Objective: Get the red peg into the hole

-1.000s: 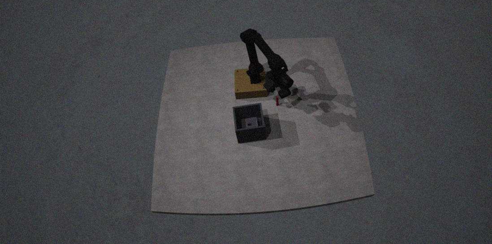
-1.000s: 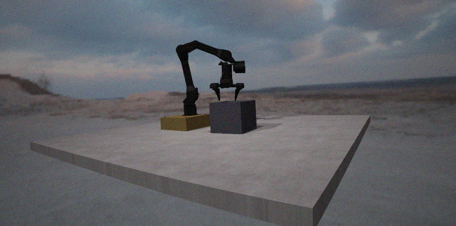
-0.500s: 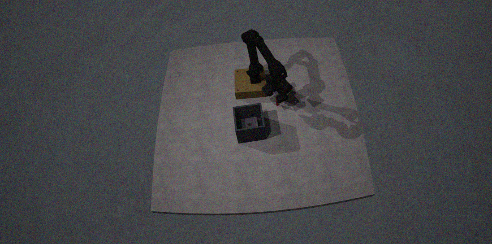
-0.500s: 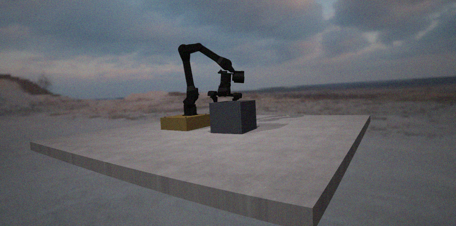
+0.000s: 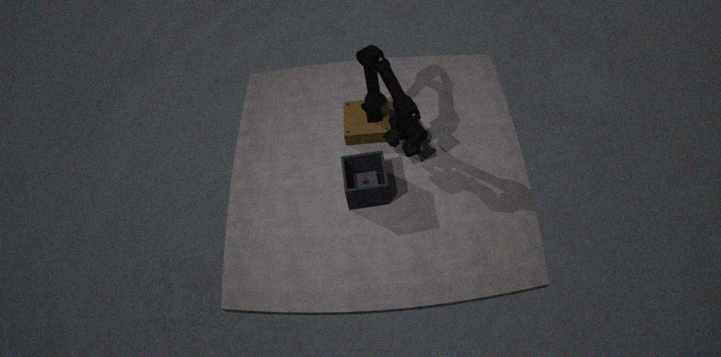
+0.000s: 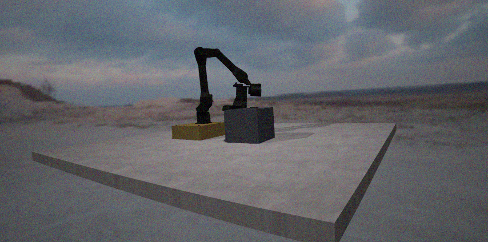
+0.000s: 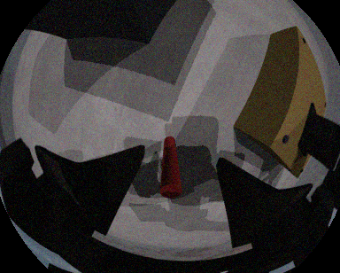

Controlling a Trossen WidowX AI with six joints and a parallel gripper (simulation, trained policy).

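Now: the red peg 10 mm to the left of my gripper tip and 10 mm ahead of it. Also, from my gripper tip: grey plate (170 mm to the right, 160 mm ahead).
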